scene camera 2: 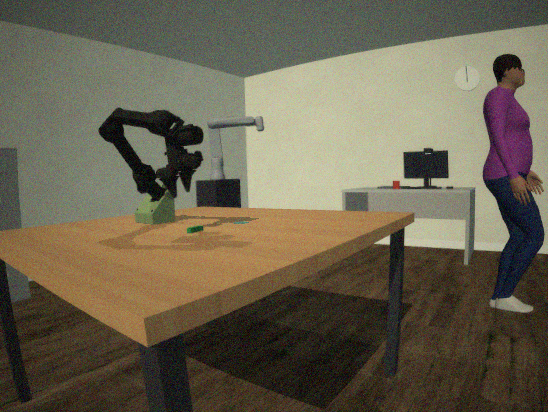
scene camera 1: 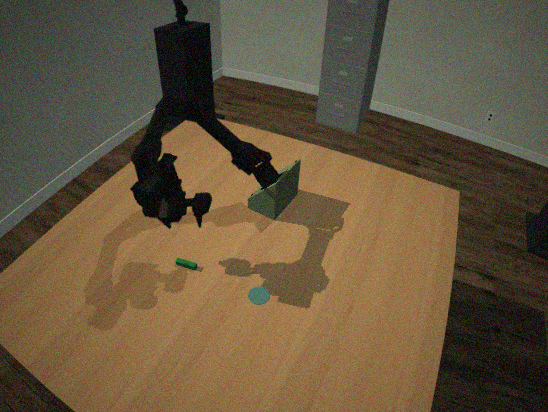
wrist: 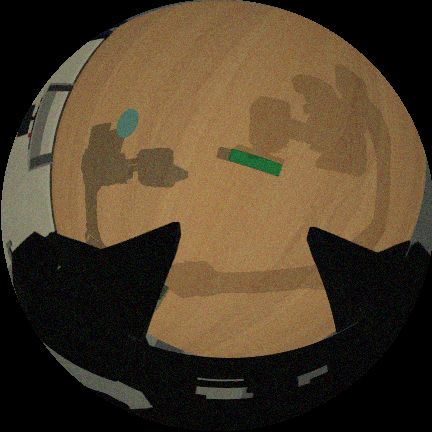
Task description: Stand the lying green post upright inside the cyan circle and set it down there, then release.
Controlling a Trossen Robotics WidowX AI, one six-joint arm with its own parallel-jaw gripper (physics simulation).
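Pixels of known places: gripper, between the fingertips: (scene camera 2: 181,194) (scene camera 1: 185,227) (wrist: 248,231); arm's base, origin of its link: (scene camera 2: 159,194) (scene camera 1: 272,181).
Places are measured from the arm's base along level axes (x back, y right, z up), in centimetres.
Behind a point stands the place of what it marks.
The green post (scene camera 1: 186,264) {x -35.8, y 7.3, z -9.8 cm} (scene camera 2: 195,229) {x -36.3, y 8.5, z -10.5 cm} (wrist: 255,162) {x -35.2, y 8.0, z -9.7 cm} lies flat on the table, with a small tan-brown piece or patch at one end in scene camera 1 and the wrist view. The cyan circle (scene camera 1: 259,295) {x -32.1, y -15.8, z -11.2 cm} (scene camera 2: 241,222) {x -33.3, y -14.7, z -11.1 cm} (wrist: 127,123) {x -32.1, y -15.0, z -11.2 cm} is a flat disc on the table, apart from the post; no object stands on it. My gripper (scene camera 1: 185,226) {x -31.2, y 9.7, z 0.7 cm} (scene camera 2: 180,193) {x -31.2, y 9.7, z 0.7 cm} (wrist: 248,231) {x -31.2, y 9.7, z 0.7 cm} is open and empty. It hangs above the table, pointing down, on the arm-base side of the post. In the wrist view the post lies ahead of the fingertips, between their left and right positions.
The wooden table (scene camera 1: 350,320) {x -26.2, y -41.0, z -11.3 cm} (scene camera 2: 300,230) {x -63.4, y -10.9, z -11.4 cm} carries a green wedge-shaped base (scene camera 1: 280,196) {x -1.6, y -4.3, z -3.0 cm} (scene camera 2: 155,210) {x -4.5, y 4.9, z -5.9 cm} under the arm. Dark arm shadows cross the table near the post and circle. A grey cabinet (scene camera 1: 345,65), a desk (scene camera 2: 420,200) and a person (scene camera 2: 507,125) stand beyond the table.
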